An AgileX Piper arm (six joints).
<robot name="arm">
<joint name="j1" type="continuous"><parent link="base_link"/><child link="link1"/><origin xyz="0.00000 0.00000 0.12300" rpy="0.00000 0.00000 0.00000"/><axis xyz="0 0 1"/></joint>
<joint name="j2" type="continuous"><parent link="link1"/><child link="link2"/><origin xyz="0.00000 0.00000 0.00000" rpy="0.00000 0.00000 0.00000"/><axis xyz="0 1 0"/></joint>
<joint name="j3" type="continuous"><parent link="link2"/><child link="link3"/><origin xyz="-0.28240 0.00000 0.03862" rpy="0.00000 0.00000 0.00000"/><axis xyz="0 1 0"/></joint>
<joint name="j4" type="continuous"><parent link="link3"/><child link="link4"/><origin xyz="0.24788 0.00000 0.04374" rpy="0.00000 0.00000 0.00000"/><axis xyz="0.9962 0 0.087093"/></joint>
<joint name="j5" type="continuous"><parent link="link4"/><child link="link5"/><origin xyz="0.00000 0.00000 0.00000" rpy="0.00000 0.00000 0.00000"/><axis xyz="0 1 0"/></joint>
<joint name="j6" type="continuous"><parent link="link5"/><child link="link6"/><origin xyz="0.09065 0.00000 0.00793" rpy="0.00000 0.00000 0.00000"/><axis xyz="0.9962 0 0.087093"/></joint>
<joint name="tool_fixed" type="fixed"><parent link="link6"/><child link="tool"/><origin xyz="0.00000 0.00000 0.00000" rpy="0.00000 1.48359 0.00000"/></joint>
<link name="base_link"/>
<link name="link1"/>
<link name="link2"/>
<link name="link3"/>
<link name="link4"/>
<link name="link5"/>
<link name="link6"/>
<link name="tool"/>
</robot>
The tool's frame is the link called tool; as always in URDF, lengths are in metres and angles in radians. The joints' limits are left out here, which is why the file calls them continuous.
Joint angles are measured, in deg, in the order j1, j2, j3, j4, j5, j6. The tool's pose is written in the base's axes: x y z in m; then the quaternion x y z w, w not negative. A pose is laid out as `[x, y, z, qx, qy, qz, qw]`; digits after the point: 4 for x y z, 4 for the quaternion.
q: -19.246 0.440 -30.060 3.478 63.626 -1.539
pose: [-0.0066, 0.0075, 0.2803, 0.1304, 0.8513, -0.0617, 0.5044]
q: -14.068 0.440 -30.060 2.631 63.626 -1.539
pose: [-0.0075, 0.0057, 0.2803, 0.0924, 0.8565, -0.0462, 0.5057]
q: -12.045 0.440 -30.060 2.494 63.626 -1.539
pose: [-0.0078, 0.0053, 0.2803, 0.0773, 0.8580, -0.0384, 0.5064]
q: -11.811 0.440 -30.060 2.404 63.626 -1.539
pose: [-0.0078, 0.0051, 0.2803, 0.0756, 0.8582, -0.0382, 0.5063]
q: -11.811 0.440 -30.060 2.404 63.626 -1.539
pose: [-0.0078, 0.0051, 0.2803, 0.0756, 0.8582, -0.0382, 0.5063]
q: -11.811 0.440 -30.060 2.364 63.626 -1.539
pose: [-0.0078, 0.0051, 0.2803, 0.0756, 0.8582, -0.0385, 0.5063]
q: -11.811 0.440 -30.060 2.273 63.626 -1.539
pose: [-0.0078, 0.0049, 0.2803, 0.0757, 0.8582, -0.0393, 0.5062]
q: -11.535 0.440 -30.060 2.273 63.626 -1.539
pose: [-0.0079, 0.0049, 0.2803, 0.0736, 0.8584, -0.0381, 0.5063]
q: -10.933 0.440 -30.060 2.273 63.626 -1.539
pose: [-0.0079, 0.0048, 0.2803, 0.0691, 0.8587, -0.0354, 0.5065]
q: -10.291 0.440 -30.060 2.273 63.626 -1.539
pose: [-0.0080, 0.0047, 0.2803, 0.0643, 0.8591, -0.0326, 0.5067]
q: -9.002 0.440 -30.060 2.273 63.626 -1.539
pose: [-0.0081, 0.0046, 0.2803, 0.0546, 0.8598, -0.0269, 0.5070]
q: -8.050 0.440 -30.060 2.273 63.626 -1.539
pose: [-0.0081, 0.0044, 0.2803, 0.0475, 0.8602, -0.0227, 0.5072]
